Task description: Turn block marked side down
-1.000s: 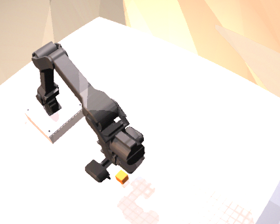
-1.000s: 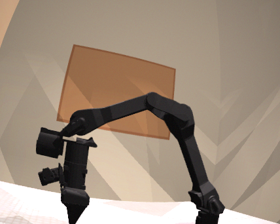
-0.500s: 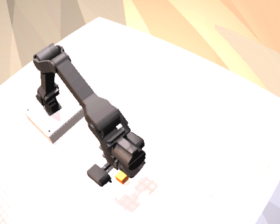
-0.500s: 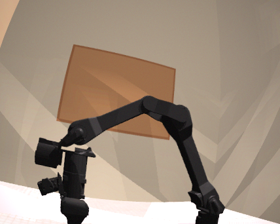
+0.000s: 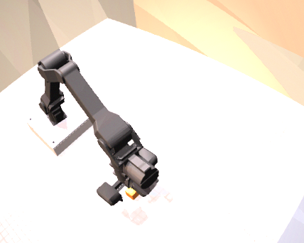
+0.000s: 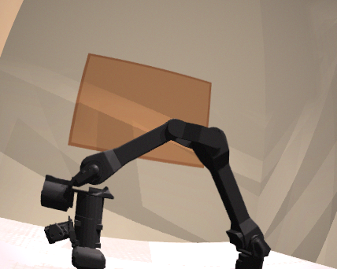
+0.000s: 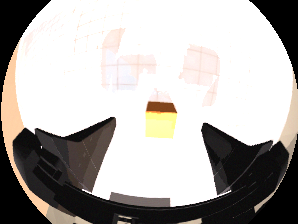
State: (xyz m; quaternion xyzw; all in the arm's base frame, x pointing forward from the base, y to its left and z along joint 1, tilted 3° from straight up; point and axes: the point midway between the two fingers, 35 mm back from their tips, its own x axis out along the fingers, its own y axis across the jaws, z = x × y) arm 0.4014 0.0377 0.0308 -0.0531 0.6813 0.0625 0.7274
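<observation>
My gripper tip is now 1 cm past the orange block and 1 cm above it.
</observation>
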